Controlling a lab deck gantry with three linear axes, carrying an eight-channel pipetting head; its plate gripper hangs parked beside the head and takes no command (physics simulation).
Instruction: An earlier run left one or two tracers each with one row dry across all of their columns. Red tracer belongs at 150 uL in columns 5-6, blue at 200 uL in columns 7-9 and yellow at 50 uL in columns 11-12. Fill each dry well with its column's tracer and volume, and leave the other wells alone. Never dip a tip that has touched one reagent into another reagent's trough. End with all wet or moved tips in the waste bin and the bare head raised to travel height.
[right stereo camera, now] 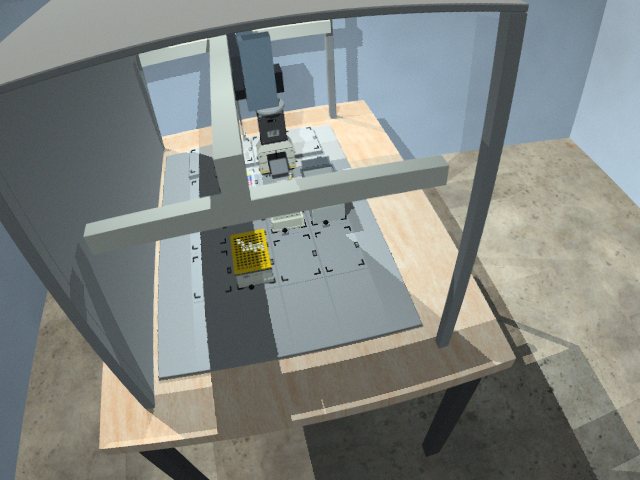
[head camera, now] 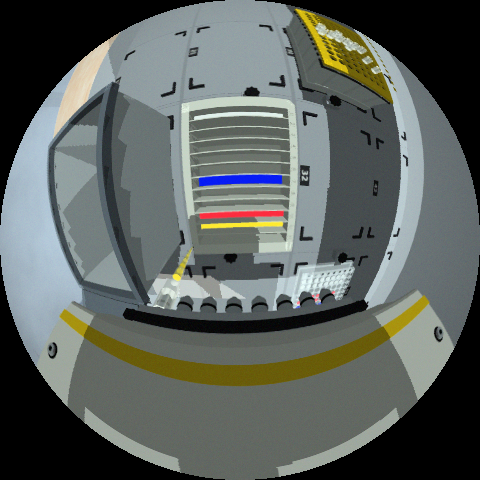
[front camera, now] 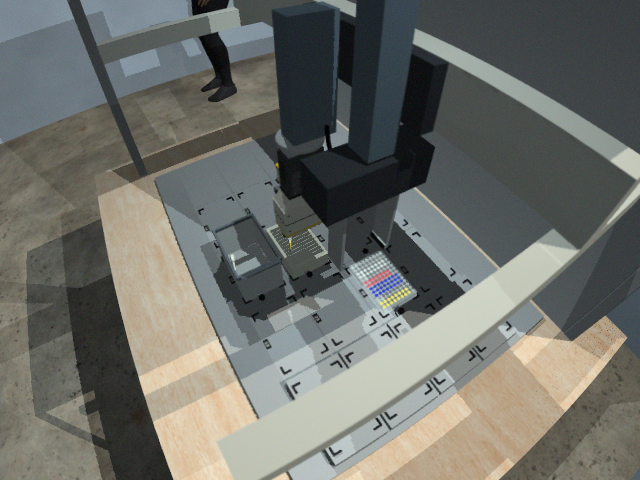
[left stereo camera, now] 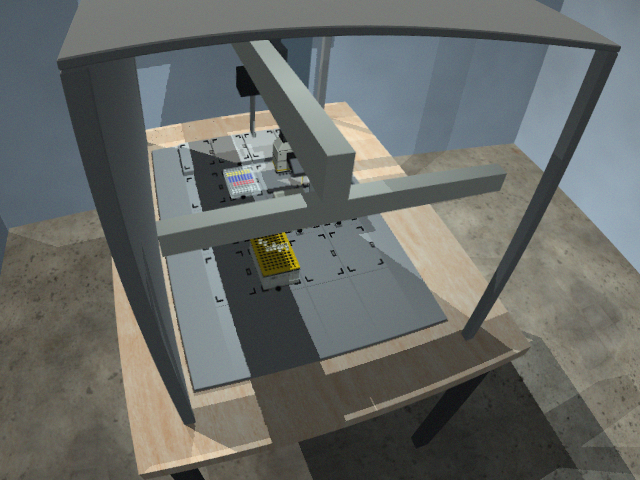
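Note:
The pipetting head (front camera: 295, 210) (head camera: 240, 415) (right stereo camera: 264, 153) stands over the trough block (front camera: 309, 268) (head camera: 186, 170) (right stereo camera: 286, 224). One tip (front camera: 290, 242) (head camera: 176, 277), holding yellow liquid, hangs on the leftmost nozzle in the head view; the other nozzles are bare. Blue (head camera: 240, 180), red (head camera: 241, 215) and yellow (head camera: 241, 225) troughs show liquid. The well plate (front camera: 376, 258) (head camera: 325, 281) (left stereo camera: 241, 194) has red, blue and yellow wells; its dry wells are too small to tell. The waste bin (front camera: 258, 289) (head camera: 106, 150) holds a pale tip. The plate gripper (front camera: 360, 254) is parked, its paddles apart and empty.
The yellow tip rack (head camera: 335, 65) (left stereo camera: 281, 271) (right stereo camera: 252, 269) with several clear tips stands beyond the trough block in the head view. The bin's high wall stands close beside the trough block. Pale frame beams (front camera: 382, 372) (left stereo camera: 232, 222) (right stereo camera: 351, 183) cross several views.

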